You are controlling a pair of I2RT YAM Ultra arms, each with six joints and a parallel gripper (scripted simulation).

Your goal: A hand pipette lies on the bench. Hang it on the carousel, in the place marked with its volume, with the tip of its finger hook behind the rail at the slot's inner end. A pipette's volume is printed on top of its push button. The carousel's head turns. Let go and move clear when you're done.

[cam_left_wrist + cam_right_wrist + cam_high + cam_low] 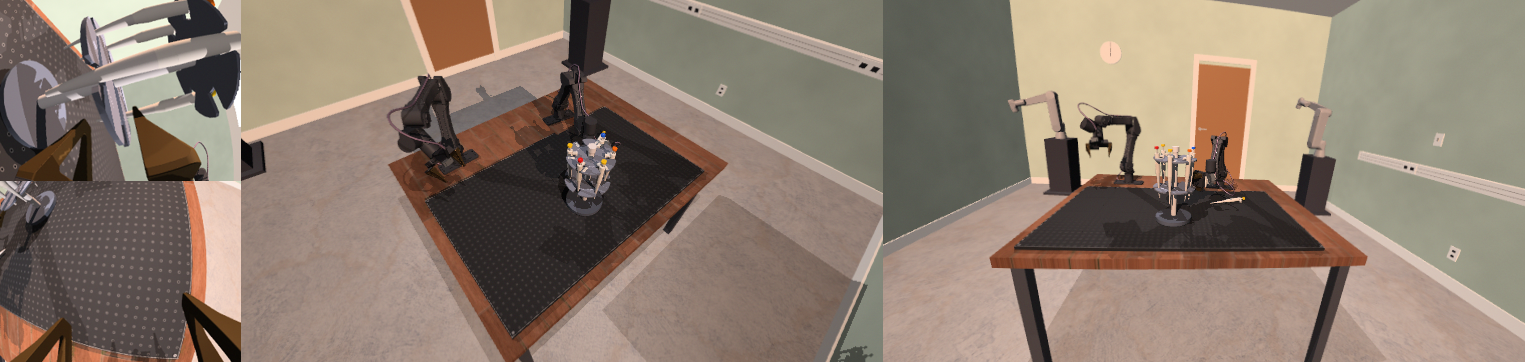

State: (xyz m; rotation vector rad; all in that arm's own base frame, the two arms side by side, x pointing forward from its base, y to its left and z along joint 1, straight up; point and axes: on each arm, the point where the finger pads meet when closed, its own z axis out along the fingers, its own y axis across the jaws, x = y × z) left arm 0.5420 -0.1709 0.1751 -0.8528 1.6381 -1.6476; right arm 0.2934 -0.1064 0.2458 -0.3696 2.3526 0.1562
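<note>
Now: left hand 180 mm past the pipette, 250 mm to the right of it and 150 mm above it.
</note>
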